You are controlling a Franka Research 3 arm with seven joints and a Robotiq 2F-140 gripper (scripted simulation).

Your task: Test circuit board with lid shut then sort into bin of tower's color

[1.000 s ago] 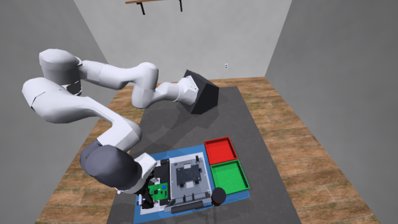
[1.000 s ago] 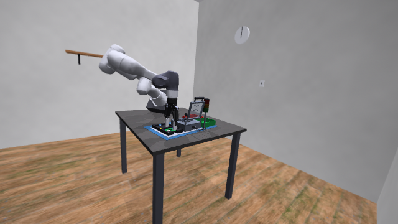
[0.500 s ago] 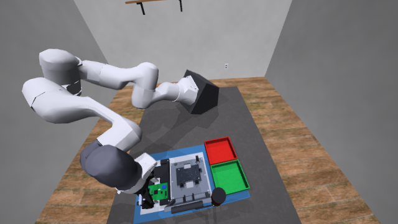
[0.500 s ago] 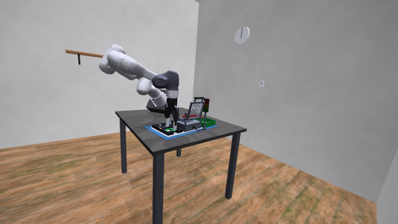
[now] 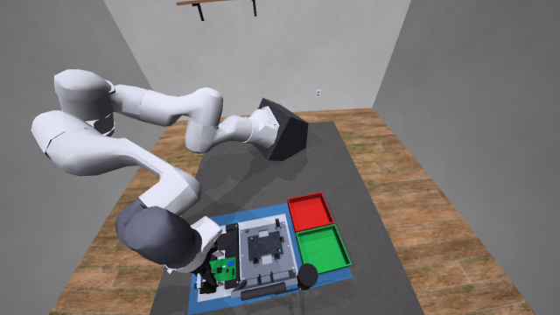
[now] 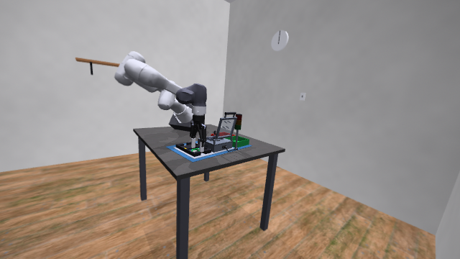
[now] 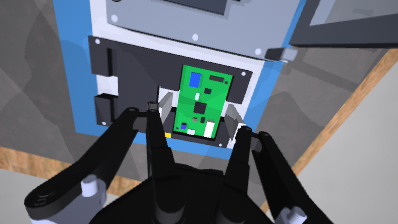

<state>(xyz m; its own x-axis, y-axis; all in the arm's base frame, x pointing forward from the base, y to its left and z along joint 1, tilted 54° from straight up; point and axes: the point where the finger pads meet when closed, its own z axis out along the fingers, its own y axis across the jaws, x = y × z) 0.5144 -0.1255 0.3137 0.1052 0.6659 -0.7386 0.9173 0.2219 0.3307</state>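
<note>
Right now the green circuit board is 30 mm below my hand. The rest, counted from my hand: latch hook (70 mm behind, 240 mm to the left, 40 mm above); then clear lid (100 mm ahead, 160 mm to the left, 140 mm above); then dark plate (10 mm behind, 180 mm to the left, 20 mm above).
</note>
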